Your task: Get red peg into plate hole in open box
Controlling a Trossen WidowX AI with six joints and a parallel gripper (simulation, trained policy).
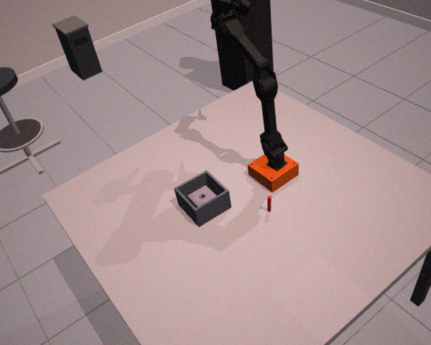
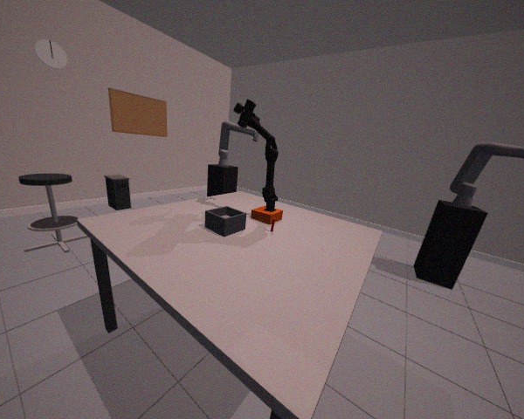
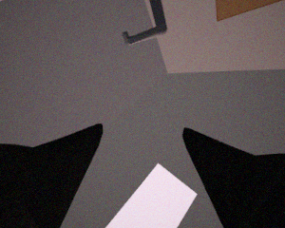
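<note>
Right now my gripper tip is 640 mm above the red peg, 480 mm to the right of it and 340 mm short of it. From my gripper tip the other things lie so: dark grey box (660 mm below, 500 mm ahead, 270 mm to the left).
</note>
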